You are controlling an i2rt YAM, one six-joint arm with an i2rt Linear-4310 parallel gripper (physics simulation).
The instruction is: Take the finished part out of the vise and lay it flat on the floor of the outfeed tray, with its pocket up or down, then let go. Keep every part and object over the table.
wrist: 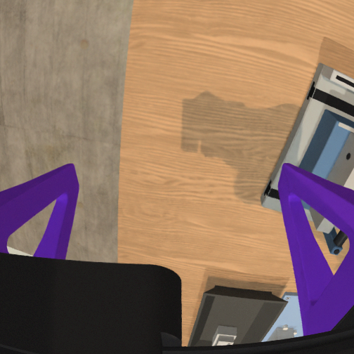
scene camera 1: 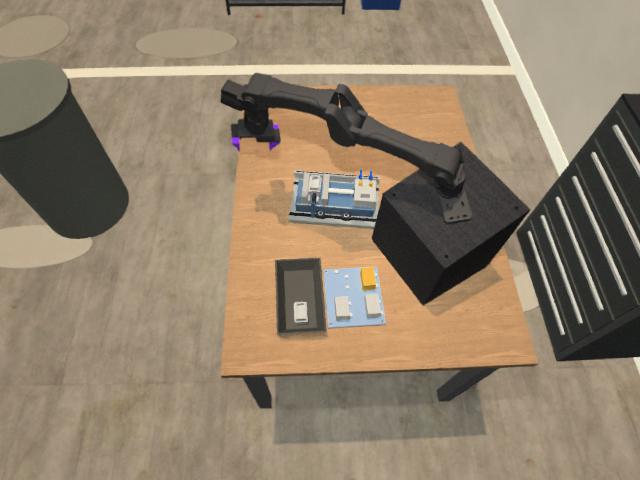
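Pixels of known places: gripper, between the fingertips: [scene camera 1: 254, 149]; arm's base, origin of its link: [scene camera 1: 450, 189].
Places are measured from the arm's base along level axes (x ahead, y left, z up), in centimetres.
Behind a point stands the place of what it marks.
Note:
The vise [scene camera 1: 336, 209] @[x 28.9, y -11.5, z -23.6 cm] [wrist: 326, 136] stands on the table, with blue body and grey jaws. The light-grey finished part [scene camera 1: 314, 182] @[x 35.8, y -19.2, z -18.7 cm] sits between the jaws at its left end, a pocket showing on top. A handle stands in front of it. My gripper [scene camera 1: 254, 146] @[x 54.3, y -24.4, z -7.6 cm] [wrist: 177, 174] is open and empty, fingers wide apart, high over the table's left edge, behind and left of the vise. The dark outfeed tray [scene camera 1: 299, 281] @[x 42.2, y 12.1, z -27.6 cm] [wrist: 235, 311] lies in front of the vise. Another light-grey pocketed part [scene camera 1: 300, 312] @[x 42.4, y 23.0, z -25.5 cm] [wrist: 224, 336] lies in its front half.
A light-blue plate [scene camera 1: 356, 288] @[x 24.9, y 15.3, z -27.9 cm] [wrist: 289, 311] lies right of the tray, touching or nearly touching it. It carries two grey blocks [scene camera 1: 342, 307] @[x 30.2, y 22.7, z -24.4 cm] [scene camera 1: 372, 305] @[x 21.3, y 22.5, z -24.4 cm], a yellow block [scene camera 1: 368, 277] @[x 21.4, y 13.4, z -24.4 cm] and small white pegs. The black arm pedestal [scene camera 1: 413, 248] @[x 10.3, y 12.0, z -10.3 cm] stands right of the vise. Blue pins [scene camera 1: 370, 175] @[x 17.1, y -20.6, z -17.9 cm] rise at the vise's right end.

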